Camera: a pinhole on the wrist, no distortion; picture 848 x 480 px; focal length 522.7 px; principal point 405.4 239.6 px. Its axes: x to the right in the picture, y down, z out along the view. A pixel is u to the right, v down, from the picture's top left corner.
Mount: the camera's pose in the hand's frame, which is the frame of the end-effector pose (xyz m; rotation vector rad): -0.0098 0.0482 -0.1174 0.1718 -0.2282 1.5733
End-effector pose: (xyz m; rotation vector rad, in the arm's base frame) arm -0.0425 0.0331 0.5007 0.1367 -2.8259 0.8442
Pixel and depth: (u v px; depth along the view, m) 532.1 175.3 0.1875
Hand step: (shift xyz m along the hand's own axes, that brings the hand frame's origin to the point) 0.0061 0.0451 0.0762
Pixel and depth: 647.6 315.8 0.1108
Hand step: -0.0305 0.0699 0.0021
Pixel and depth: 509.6 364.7 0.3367
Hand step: -0.1029 0.0278 0.2221
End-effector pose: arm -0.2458 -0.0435 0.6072 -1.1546 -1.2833 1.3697
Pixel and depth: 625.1 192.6 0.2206
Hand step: 0.0010 0.0825 0.1200
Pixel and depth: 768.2 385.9 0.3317
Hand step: -0.1176 0.1868 0.2579
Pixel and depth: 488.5 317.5 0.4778
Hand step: -0.0984 0.0009 0.3612
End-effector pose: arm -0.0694 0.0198 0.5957 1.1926 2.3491 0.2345
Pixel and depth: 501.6 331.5 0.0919
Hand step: -0.0293 0.0413 -0.0249
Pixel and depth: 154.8 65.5 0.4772
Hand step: 0.1366 -0.2922 0.2925
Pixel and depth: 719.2 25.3 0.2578
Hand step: 0.0845 0.1338 0.1748
